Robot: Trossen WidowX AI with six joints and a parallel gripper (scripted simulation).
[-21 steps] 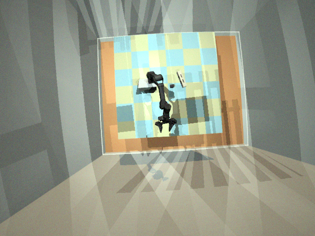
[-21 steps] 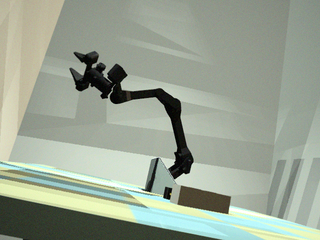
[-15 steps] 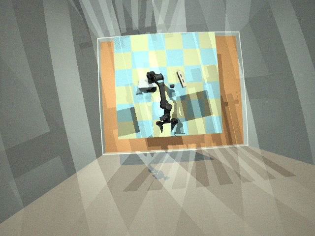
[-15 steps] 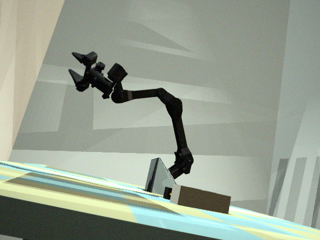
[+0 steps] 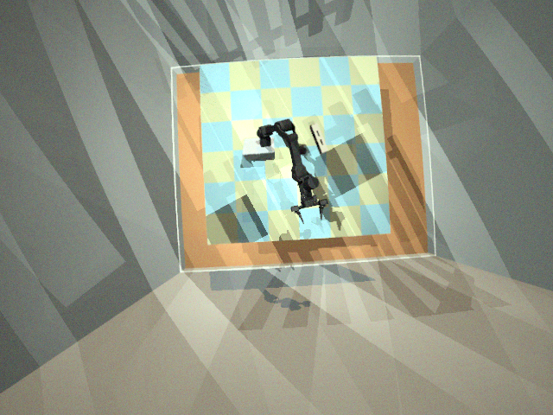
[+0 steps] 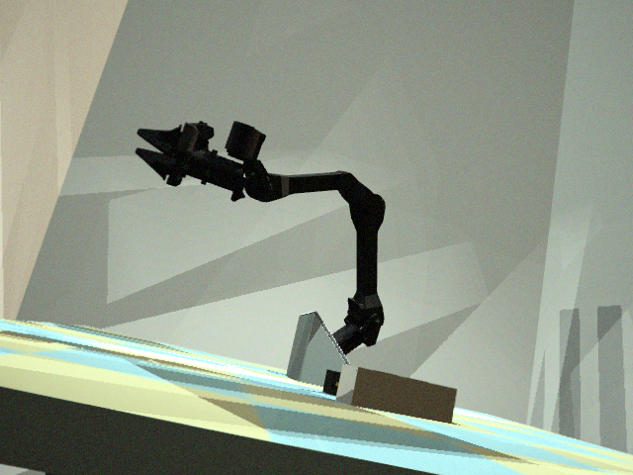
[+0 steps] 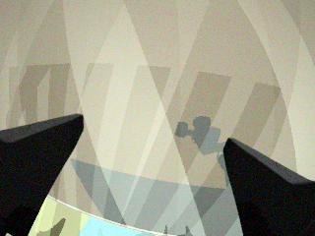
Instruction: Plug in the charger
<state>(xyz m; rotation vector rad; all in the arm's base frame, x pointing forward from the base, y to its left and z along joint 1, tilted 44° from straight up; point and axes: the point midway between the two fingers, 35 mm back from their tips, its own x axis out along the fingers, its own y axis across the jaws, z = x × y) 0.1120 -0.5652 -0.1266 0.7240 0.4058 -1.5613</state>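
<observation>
Right now the dark charger is 110 mm ahead of my gripper tip, 450 mm to the left of it and 350 mm below it.
</observation>
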